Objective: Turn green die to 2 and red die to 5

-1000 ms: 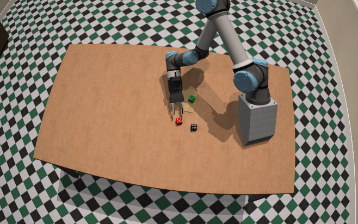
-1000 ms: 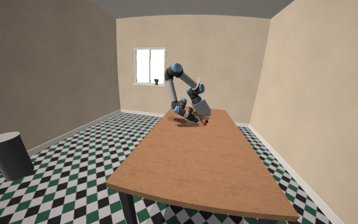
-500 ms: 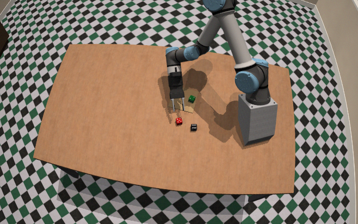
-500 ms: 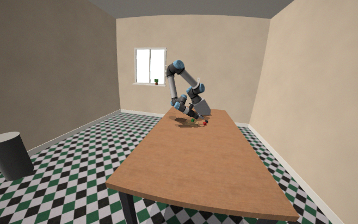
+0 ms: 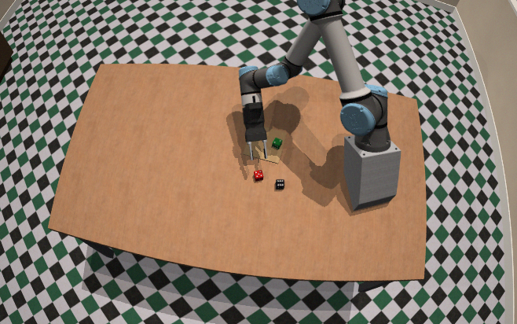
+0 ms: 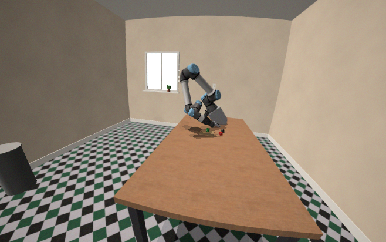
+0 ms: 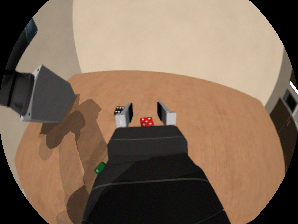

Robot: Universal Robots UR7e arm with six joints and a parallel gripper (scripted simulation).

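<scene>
The red die is 9 cm below my hand and 4 cm to the left of it. From my hand the other things lie so: green die 9 cm below, 8 cm to the right, 8 cm behind; black die 9 cm below, 8 cm to the left, 7 cm behind; tan mat 10 cm to the right, 10 cm below, 4 cm behind.
</scene>
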